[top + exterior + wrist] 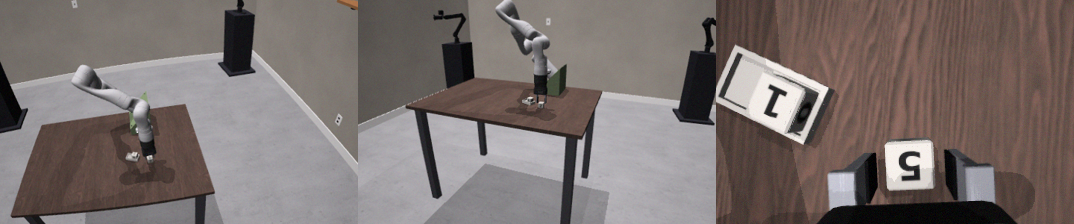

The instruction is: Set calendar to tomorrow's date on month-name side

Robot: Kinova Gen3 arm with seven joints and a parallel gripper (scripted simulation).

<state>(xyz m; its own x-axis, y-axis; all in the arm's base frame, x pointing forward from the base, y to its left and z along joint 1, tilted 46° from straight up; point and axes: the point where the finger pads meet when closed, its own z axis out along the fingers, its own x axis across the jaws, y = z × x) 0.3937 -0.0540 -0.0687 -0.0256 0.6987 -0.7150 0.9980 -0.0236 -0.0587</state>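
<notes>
The digit cube is 3 cm below my hand. From my hand the other things lie so: white calendar tray: 5 cm behind, 10 cm to the right, 4 cm below; then white cube: 4 cm behind, 8 cm to the right, 2 cm below.
</notes>
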